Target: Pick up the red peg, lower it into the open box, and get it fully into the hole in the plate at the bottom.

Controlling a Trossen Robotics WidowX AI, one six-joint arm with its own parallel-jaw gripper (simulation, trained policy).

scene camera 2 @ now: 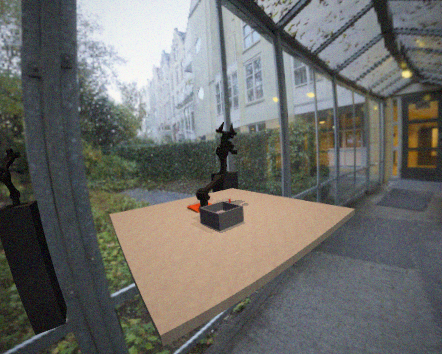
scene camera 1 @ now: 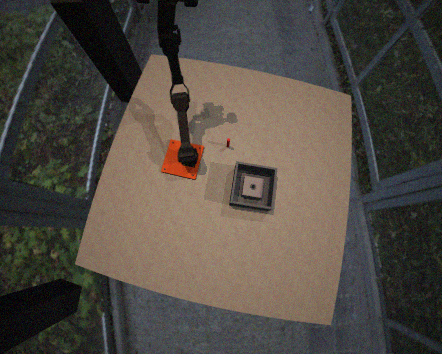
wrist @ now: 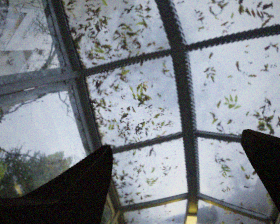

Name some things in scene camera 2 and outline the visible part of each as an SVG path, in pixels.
A dark grey box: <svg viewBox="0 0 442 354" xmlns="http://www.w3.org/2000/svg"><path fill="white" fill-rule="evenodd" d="M243 206L222 201L199 208L200 222L221 231L244 221Z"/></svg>
